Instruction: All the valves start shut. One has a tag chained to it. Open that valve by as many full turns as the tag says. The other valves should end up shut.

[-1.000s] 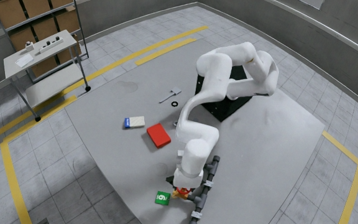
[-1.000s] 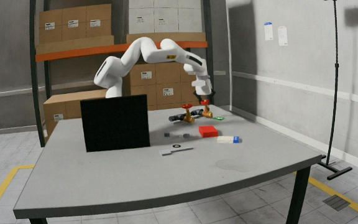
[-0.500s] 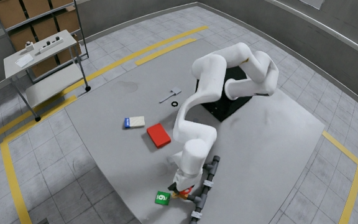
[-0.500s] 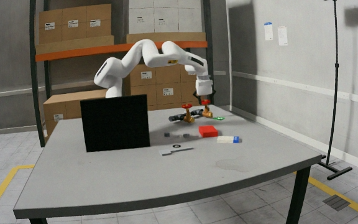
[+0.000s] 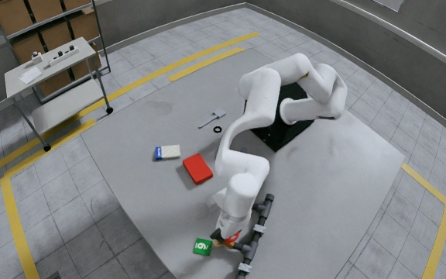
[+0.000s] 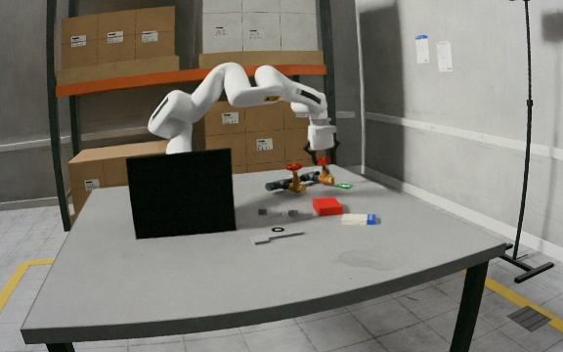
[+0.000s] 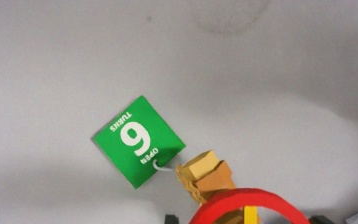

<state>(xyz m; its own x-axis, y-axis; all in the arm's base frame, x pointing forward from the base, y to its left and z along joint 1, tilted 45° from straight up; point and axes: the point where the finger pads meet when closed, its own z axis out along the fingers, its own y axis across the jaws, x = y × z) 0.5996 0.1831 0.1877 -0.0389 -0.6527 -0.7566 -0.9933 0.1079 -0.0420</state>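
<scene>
The green tag lies 7 cm ahead of my hand, 3 cm to the right of it and 11 cm below it. Round my hand: grey nut (23 cm behind, 32 cm to the right, 11 cm below); then white-and-blue box (5 cm behind, 47 cm to the right, 11 cm below); then red block (11 cm behind, 32 cm to the right, 10 cm below).
</scene>
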